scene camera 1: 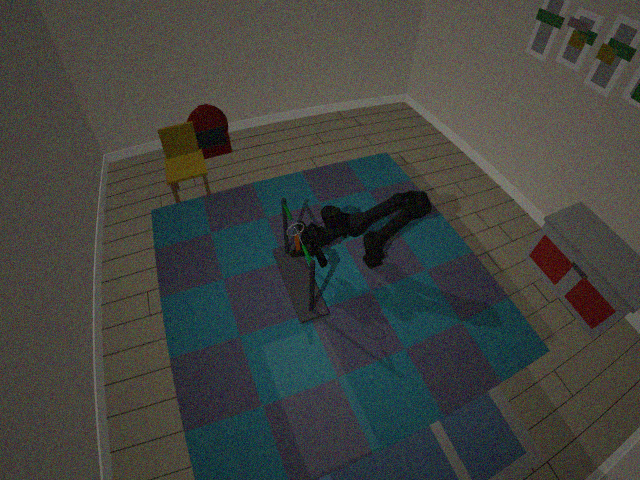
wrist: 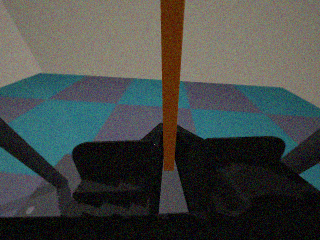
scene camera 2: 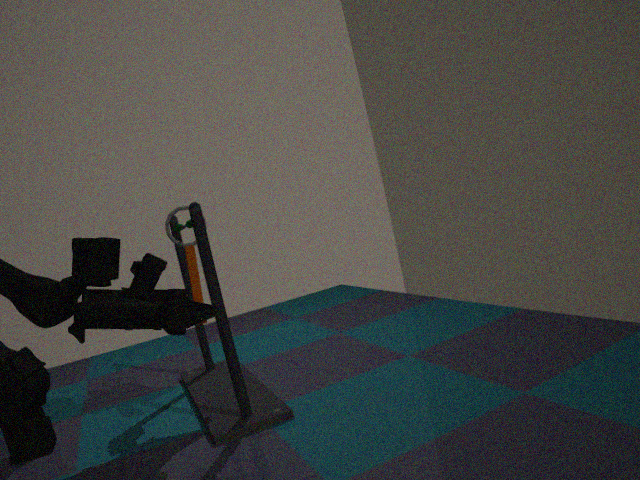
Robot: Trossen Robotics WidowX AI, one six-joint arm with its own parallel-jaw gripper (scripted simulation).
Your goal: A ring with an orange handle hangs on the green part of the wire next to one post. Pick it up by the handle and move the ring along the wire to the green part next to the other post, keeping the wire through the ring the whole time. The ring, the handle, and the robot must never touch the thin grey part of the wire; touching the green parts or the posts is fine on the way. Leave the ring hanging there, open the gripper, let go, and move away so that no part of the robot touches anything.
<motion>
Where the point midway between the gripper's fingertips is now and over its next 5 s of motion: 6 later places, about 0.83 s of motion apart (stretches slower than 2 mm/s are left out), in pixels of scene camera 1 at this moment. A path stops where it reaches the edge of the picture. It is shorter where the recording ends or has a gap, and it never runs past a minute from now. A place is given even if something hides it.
My gripper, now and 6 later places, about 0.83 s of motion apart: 290, 255; 294, 263; 296, 268; 298, 273; 299, 277; 300, 280; 307, 275
</motion>
